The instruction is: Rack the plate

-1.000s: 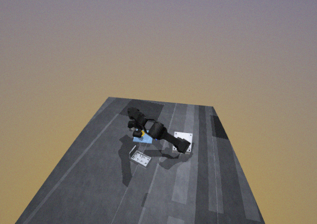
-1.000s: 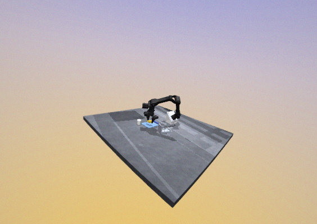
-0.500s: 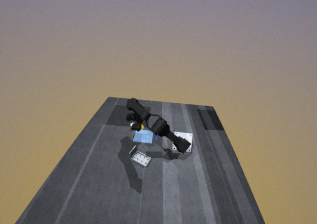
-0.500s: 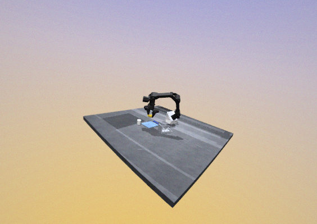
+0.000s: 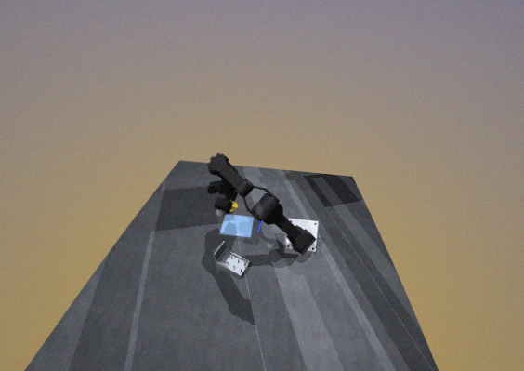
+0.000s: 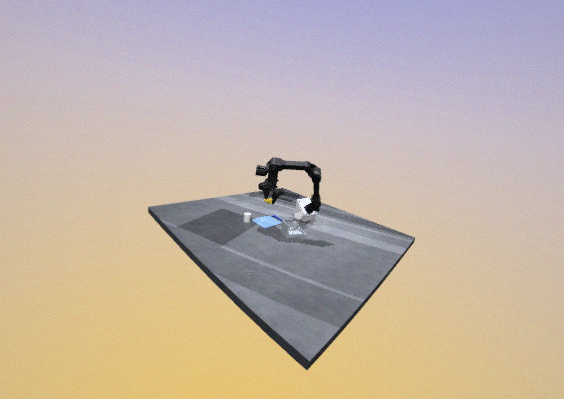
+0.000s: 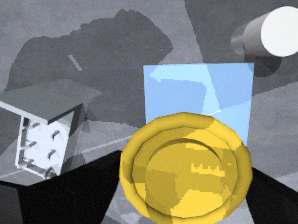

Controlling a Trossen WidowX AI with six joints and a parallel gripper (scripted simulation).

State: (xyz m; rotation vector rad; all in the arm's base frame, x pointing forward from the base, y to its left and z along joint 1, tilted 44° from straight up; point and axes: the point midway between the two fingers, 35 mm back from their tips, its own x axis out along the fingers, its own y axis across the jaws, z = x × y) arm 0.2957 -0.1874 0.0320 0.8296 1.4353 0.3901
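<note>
Right now the grey dish rack is 20 mm behind my gripper tip, 190 mm to the left of it and 130 mm below it. Round my gripper tip: yellow plate 10 mm above; then light blue mat 30 mm behind, 20 mm to the right, 150 mm below; then white cup 70 mm ahead, 110 mm to the right, 120 mm below.
</note>
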